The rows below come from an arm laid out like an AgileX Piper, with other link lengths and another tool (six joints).
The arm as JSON. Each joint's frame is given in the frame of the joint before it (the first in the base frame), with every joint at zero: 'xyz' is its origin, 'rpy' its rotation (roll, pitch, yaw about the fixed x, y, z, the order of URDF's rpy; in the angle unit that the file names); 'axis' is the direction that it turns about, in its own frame. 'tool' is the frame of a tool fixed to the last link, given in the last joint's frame.
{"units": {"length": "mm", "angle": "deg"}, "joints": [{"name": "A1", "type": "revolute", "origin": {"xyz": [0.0, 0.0, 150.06], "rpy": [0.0, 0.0, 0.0]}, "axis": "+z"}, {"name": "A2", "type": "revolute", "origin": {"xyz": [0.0, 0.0, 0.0], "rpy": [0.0, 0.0, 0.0]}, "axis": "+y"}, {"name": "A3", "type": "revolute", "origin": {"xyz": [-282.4, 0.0, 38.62], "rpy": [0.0, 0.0, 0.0]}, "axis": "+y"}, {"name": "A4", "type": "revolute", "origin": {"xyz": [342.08, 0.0, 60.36], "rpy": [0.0, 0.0, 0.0]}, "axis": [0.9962, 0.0, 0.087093]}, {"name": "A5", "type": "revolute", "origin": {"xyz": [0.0, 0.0, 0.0], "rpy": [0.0, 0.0, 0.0]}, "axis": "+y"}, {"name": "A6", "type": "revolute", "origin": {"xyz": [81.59, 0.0, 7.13], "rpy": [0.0, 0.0, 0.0]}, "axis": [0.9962, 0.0, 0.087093]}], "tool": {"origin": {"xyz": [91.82, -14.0, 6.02], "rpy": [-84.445, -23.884, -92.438]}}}
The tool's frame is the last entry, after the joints.
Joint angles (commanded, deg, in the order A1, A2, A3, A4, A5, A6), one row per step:
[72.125, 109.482, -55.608, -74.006, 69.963, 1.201]
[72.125, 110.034, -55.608, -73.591, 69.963, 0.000]
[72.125, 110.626, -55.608, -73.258, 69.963, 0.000]
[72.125, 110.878, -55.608, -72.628, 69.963, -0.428]
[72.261, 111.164, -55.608, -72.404, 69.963, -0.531]
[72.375, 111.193, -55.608, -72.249, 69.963, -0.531]
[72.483, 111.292, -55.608, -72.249, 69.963, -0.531]
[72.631, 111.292, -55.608, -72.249, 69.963, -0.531]
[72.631, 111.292, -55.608, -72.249, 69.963, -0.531]
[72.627, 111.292, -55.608, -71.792, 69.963, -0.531]
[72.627, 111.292, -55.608, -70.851, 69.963, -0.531]
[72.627, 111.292, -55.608, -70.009, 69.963, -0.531]
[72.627, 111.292, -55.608, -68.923, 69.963, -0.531]
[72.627, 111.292, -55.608, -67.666, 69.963, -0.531]
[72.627, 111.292, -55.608, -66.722, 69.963, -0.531]
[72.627, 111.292, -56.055, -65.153, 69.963, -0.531]
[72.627, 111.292, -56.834, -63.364, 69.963, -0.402]
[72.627, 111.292, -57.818, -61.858, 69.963, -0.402]
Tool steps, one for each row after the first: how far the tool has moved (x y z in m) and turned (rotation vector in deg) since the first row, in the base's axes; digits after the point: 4 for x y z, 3 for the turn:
[-0.0007, -0.0010, -0.0047, -1.483, 0.731, 0.203]
[-0.0013, -0.0022, -0.0094, -1.978, 1.122, -0.049]
[-0.0021, -0.0036, -0.0123, -2.458, 1.703, -0.339]
[-0.0033, -0.0036, -0.0147, -2.775, 1.953, -0.329]
[-0.0041, -0.0034, -0.0151, -2.773, 2.056, -0.333]
[-0.0048, -0.0030, -0.0158, -2.870, 2.083, -0.226]
[-0.0056, -0.0023, -0.0158, -2.872, 2.079, -0.078]
[-0.0056, -0.0023, -0.0158, -2.872, 2.079, -0.078]
[-0.0062, -0.0032, -0.0166, -2.780, 2.364, -0.427]
[-0.0074, -0.0049, -0.0183, -2.589, 2.952, -1.137]
[-0.0085, -0.0065, -0.0198, -2.418, 3.477, -1.773]
[-0.0100, -0.0084, -0.0217, -2.197, 4.154, -2.593]
[-0.0118, -0.0107, -0.0239, -1.942, 4.938, -3.542]
[-0.0132, -0.0123, -0.0255, -1.750, 5.527, -4.254]
[-0.0148, -0.0126, -0.0263, -0.998, 6.392, -5.416]
[-0.0163, -0.0113, -0.0262, 0.229, 7.285, -6.777]
[-0.0171, -0.0084, -0.0247, 1.495, 8.006, -7.835]

